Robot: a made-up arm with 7 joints. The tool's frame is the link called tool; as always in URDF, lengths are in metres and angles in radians.
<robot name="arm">
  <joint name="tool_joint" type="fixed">
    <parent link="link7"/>
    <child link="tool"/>
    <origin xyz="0 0 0" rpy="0 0 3.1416"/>
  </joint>
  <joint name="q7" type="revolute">
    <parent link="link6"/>
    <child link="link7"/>
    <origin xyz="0.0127 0.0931 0.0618" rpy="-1.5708 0 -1.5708"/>
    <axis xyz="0 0 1"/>
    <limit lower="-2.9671" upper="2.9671"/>
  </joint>
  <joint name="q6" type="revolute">
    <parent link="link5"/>
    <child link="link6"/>
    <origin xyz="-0.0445 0 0.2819" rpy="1.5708 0 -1.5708"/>
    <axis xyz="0 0 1"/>
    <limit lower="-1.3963" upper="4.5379"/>
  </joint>
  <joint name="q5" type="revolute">
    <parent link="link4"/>
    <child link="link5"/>
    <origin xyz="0.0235 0.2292 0.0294" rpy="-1.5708 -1.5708 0"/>
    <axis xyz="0 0 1"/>
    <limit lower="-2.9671" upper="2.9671"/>
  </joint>
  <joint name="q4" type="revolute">
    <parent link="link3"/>
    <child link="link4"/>
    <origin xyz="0.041 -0.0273 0.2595" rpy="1.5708 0 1.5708"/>
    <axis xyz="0 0 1"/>
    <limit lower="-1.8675" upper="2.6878"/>
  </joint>
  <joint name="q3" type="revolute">
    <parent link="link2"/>
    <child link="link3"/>
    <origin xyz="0 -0.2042 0.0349" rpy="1.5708 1.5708 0"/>
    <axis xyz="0 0 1"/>
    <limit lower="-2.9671" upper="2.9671"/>
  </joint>
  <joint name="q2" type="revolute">
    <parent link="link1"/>
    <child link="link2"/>
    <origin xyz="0 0.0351 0.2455" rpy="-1.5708 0 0"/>
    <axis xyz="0 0 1"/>
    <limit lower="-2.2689" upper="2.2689"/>
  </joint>
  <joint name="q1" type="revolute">
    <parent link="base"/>
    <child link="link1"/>
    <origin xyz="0 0 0.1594" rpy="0 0 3.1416"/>
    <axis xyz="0 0 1"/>
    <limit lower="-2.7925" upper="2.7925"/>
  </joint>
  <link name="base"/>
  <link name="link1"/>
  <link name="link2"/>
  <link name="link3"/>
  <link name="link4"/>
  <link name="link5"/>
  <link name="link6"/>
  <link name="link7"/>
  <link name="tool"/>
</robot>
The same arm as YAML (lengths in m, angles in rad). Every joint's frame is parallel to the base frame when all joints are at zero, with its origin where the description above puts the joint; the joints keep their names.
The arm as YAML. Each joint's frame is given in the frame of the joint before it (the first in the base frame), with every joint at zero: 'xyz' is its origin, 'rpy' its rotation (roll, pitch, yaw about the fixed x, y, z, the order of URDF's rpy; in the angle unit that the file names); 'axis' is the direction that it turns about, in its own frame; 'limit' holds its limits. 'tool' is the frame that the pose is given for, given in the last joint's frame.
units:
  length: m
  angle: rad
joints:
  - name: q1
    type: revolute
    origin:
      xyz: [0.0, 0.0, 0.1594]
      rpy: [0.0, 0.0, 0.0]
    axis: [0.0, 0.0, 1.0]
    limit:
      lower: -2.7925
      upper: 2.7925
  - name: q2
    type: revolute
    origin:
      xyz: [0.0, -0.0351, 0.2455]
      rpy: [0.0, 0.0, 0.0]
    axis: [0.0, -1.0, 0.0]
    limit:
      lower: -2.2689
      upper: 2.2689
  - name: q3
    type: revolute
    origin:
      xyz: [0.0, -0.0349, 0.2042]
      rpy: [0.0, 0.0, 0.0]
    axis: [0.0, 0.0, 1.0]
    limit:
      lower: -2.9671
      upper: 2.9671
  - name: q4
    type: revolute
    origin:
      xyz: [0.0273, 0.041, 0.2595]
      rpy: [0.0, 0.0, 0.0]
    axis: [0.0, 1.0, 0.0]
    limit:
      lower: -1.8675
      upper: 2.6878
  - name: q5
    type: revolute
    origin:
      xyz: [-0.0235, 0.0294, 0.2292]
      rpy: [0.0, 0.0, 0.0]
    axis: [0.0, 0.0, 1.0]
    limit:
      lower: -2.9671
      upper: 2.9671
  - name: q6
    type: revolute
    origin:
      xyz: [0.0, -0.0445, 0.2819]
      rpy: [0.0, 0.0, 0.0]
    axis: [0.0, -1.0, 0.0]
    limit:
      lower: -1.3963
      upper: 4.5379
  - name: q7
    type: revolute
    origin:
      xyz: [0.0127, -0.0618, 0.0931]
      rpy: [0.0, 0.0, 0.0]
    axis: [1.0, 0.0, 0.0]
    limit:
      lower: -2.9671
      upper: 2.9671
tool:
  origin:
    xyz: [0.0, 0.0, 0.0]
    rpy: [-3.1416, -1.5708, 0.0]

